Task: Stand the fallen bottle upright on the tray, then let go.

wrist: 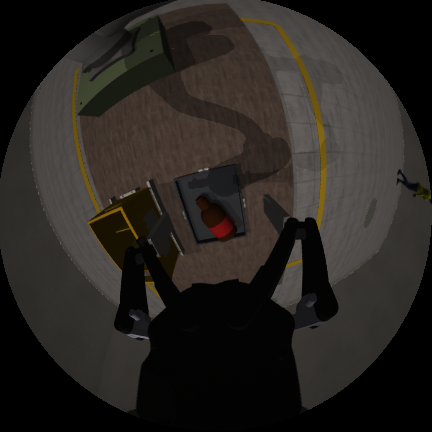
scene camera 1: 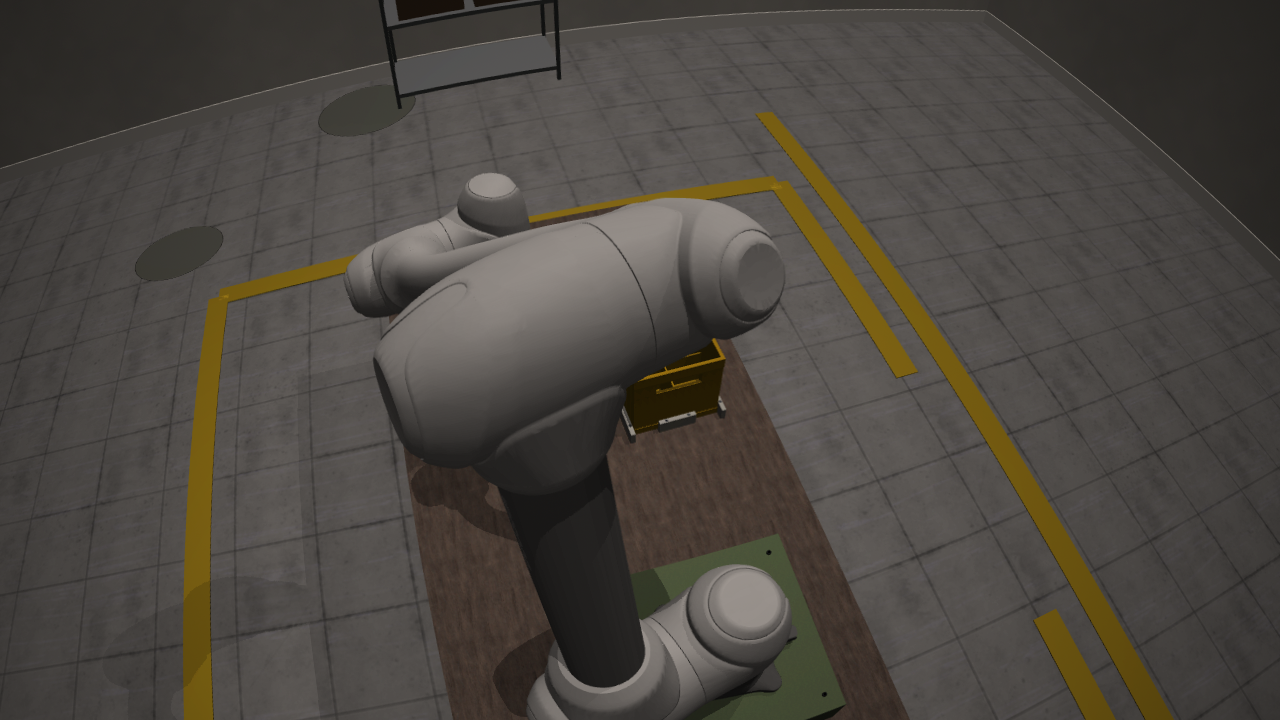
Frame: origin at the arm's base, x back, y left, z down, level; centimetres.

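Where they show: gripper, fingertip midpoint: (wrist: pixel 215 211).
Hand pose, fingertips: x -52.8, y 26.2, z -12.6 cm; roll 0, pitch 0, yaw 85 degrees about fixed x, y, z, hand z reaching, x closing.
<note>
Each offset is from my fingertips to the top centre of the thing. "*": to the spot under its first point. Level surfaces: height alone.
A brown bottle with a red label @[dx -11.2, dy -1.5, dz +15.5 cm] (wrist: pixel 217 221) lies on its side in the dark grey tray @[* dx -14.4, dy -9.1, dz +22.9 cm] (wrist: pixel 193 221) in the wrist view. Its neck points up and left in that view, and its base reaches the tray's near edge. My gripper (wrist: pixel 215 211) is open and empty. Its fingertips are spread wide, one on each side of the tray as seen from the wrist, and the bottle shows between them, apart from both. The bottle, the tray and the gripper are hidden behind the arm in the scene view.
A yellow-edged crate @[dx -14.2, dy -28.4, dz +5.9 cm] (scene camera 1: pixel 675 398) (wrist: pixel 112 232) stands beside the tray on the brown table @[dz +23.4 cm] (scene camera 1: pixel 707 483) (wrist: pixel 150 145), partly behind the left finger in the wrist view. The arm's green base plate (scene camera 1: pixel 805 626) (wrist: pixel 120 75) is at one end. A shelf rack (scene camera 1: pixel 478 82) stands far back.
</note>
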